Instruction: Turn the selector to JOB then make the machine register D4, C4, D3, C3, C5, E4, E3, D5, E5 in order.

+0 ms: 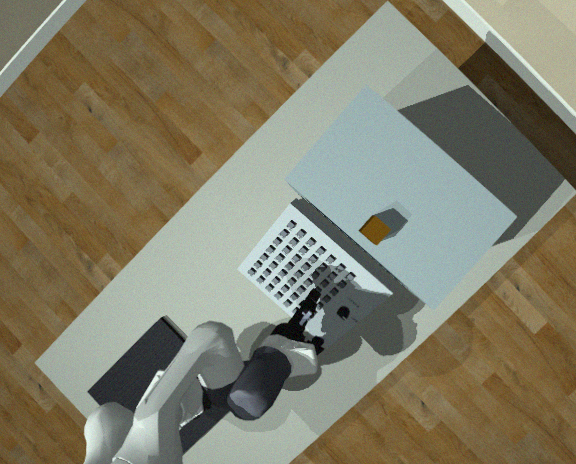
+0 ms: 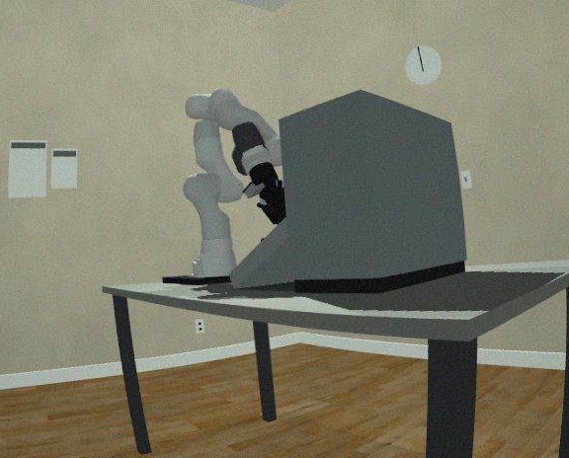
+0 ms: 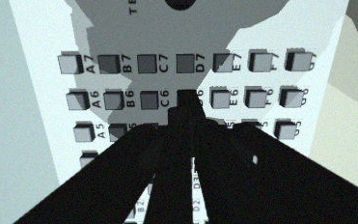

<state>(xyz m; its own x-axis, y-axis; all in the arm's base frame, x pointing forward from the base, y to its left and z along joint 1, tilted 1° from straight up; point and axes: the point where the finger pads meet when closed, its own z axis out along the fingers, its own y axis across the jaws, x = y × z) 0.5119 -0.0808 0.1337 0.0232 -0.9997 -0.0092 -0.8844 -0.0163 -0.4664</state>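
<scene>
Right now the key D6 is 4 cm below my hand and 2 cm ahead of it. Also, from my hand: D5 key: 4 cm below, 3 cm to the left, 2 cm ahead; then key C5: 5 cm ahead, 3 cm to the left, 2 cm below; then key D4: 7 cm to the left, 4 cm below, 2 cm ahead.
</scene>
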